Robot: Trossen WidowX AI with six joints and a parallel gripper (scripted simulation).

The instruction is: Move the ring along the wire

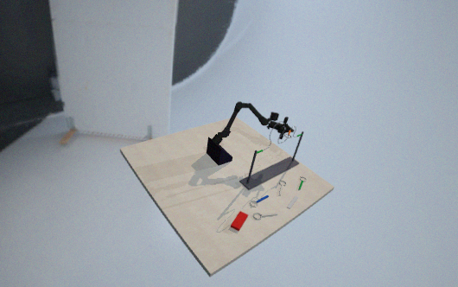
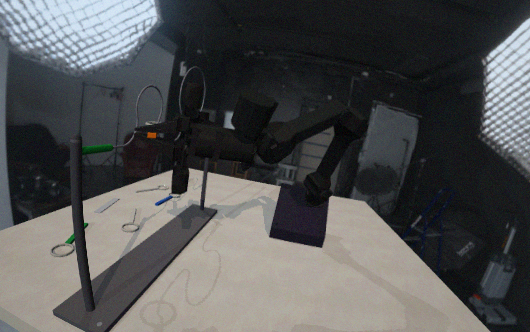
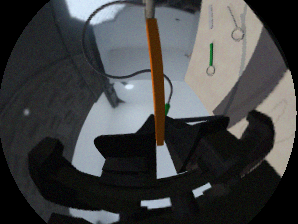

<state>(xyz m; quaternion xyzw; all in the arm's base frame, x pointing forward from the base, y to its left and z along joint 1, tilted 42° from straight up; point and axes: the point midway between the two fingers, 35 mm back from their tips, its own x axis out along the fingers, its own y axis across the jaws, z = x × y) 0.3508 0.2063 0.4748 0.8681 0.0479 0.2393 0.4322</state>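
Right now the orange-handled ring is 1 cm ahead of my gripper tip, 9 cm to the right of it and 1 cm above it. Round my gripper tip: grey bar (36 cm ahead, 32 cm to the right, 33 cm below); then green-handled ring (26 cm ahead, 7 cm to the right, 32 cm below); then blue-handled ring (20 cm ahead, 54 cm to the right, 32 cm below).
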